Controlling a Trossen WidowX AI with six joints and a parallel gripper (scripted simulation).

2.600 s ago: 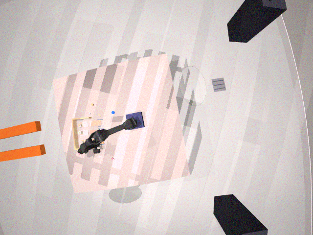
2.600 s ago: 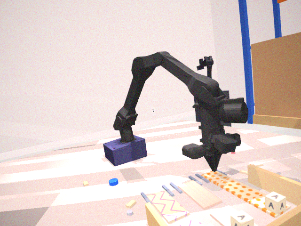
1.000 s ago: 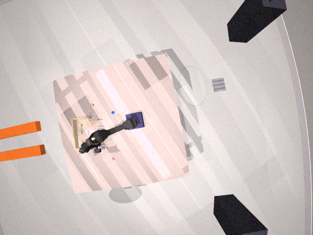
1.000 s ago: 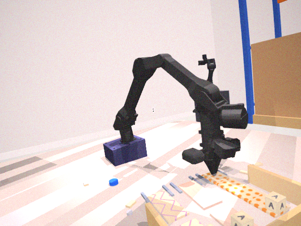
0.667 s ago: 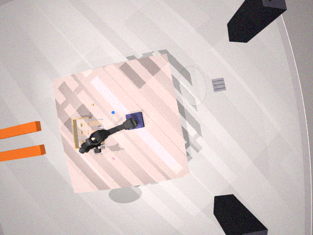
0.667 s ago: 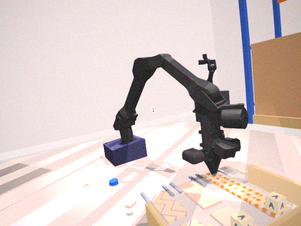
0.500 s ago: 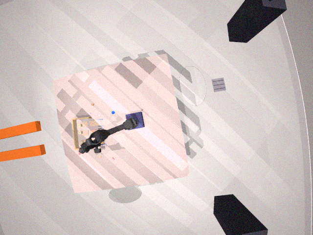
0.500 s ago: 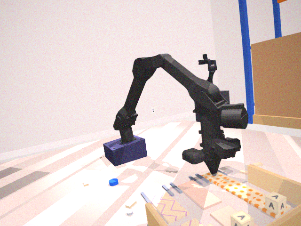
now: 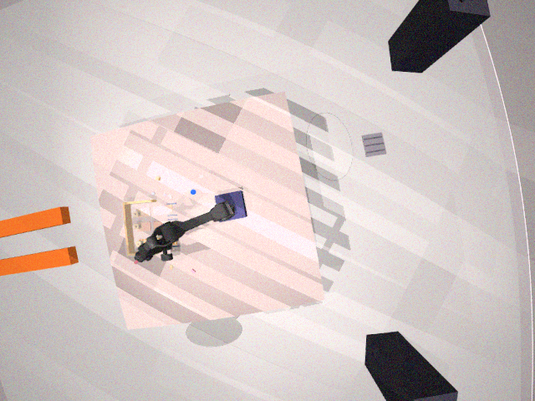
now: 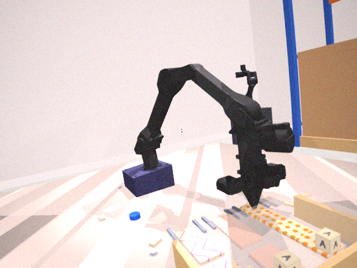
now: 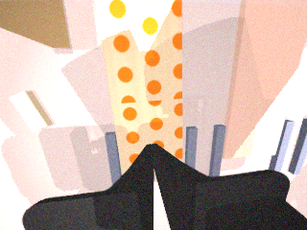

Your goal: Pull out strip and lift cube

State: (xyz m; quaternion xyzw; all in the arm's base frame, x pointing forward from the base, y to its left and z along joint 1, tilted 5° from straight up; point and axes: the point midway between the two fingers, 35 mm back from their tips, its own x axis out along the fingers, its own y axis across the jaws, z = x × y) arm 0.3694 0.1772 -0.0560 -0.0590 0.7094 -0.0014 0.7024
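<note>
My gripper tip is now 100 mm short of the strip and 10 mm to the right of it. From my gripper tip the other things lie so: blue disc: 140 mm behind, 290 mm to the right.
</note>
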